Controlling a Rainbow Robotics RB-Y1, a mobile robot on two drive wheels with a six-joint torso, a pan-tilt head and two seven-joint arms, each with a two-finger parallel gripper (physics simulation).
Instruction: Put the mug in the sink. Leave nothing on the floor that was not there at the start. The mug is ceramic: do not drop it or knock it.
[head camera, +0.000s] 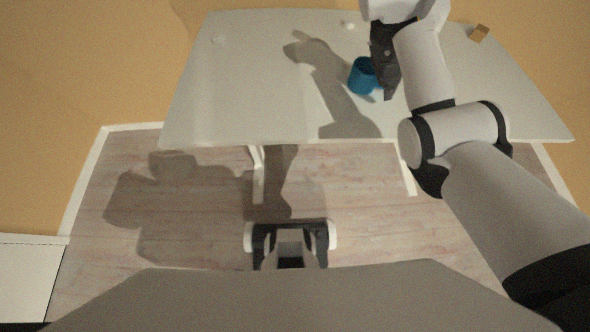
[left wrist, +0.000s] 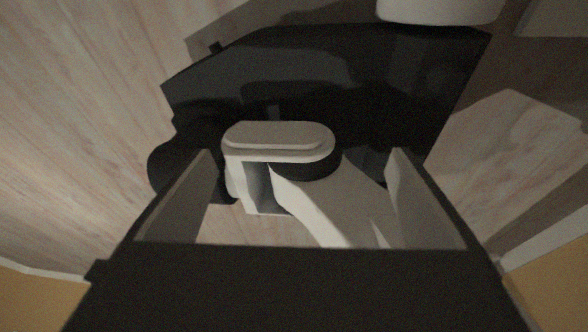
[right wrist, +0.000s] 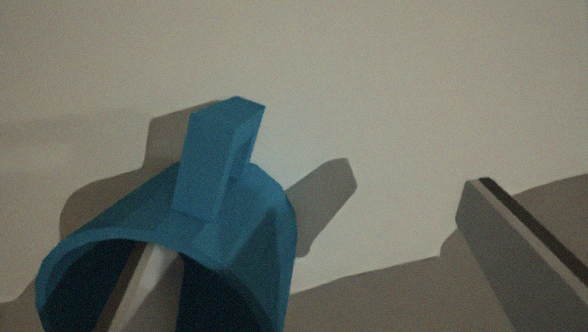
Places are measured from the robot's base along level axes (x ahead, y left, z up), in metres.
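Pixels of known places: left gripper, between the fingertips: (left wrist: 298, 160); right gripper, between the fingertips: (head camera: 382, 84) (right wrist: 316, 224).
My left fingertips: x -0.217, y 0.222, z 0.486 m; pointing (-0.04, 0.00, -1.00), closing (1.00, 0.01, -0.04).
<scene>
Behind a point stands the place of what it marks.
The blue mug (head camera: 361, 79) {z 1.009, x 0.387, y -0.221 m} (right wrist: 260, 220) {z 0.996, x 0.390, y -0.272 m} stands upright on the white table (head camera: 250, 90) {z 0.950, x 0.401, y 0.117 m}, with its handle toward my right gripper (head camera: 390, 92) {z 1.012, x 0.366, y -0.280 m} (right wrist: 316, 224) {z 1.012, x 0.366, y -0.280 m}. That gripper is open, with nothing held. In the right wrist view one finger overlaps the mug's mouth; I cannot tell whether its tip is inside or above the rim. The other finger is well to the right, outside the mug. My left gripper (left wrist: 298, 160) {z 0.486, x -0.217, y 0.222 m} is open and empty, above the robot's own base, and does not show in the head view. The sink does not show in these views.
A small brown block (head camera: 479, 33) {z 0.990, x 0.810, y -0.946 m} lies at the table's back right. Small white objects (head camera: 348, 24) {z 0.969, x 0.788, y -0.268 m} (head camera: 217, 39) {z 0.973, x 0.666, y 0.267 m} are near its back edge and left side. A white cabinet surface (head camera: 30, 280) {z 0.170, x -0.351, y 1.820 m} is at lower left. The robot's base (head camera: 290, 227) {z 0.191, x 0.048, y -0.004 m} stands before the table.
</scene>
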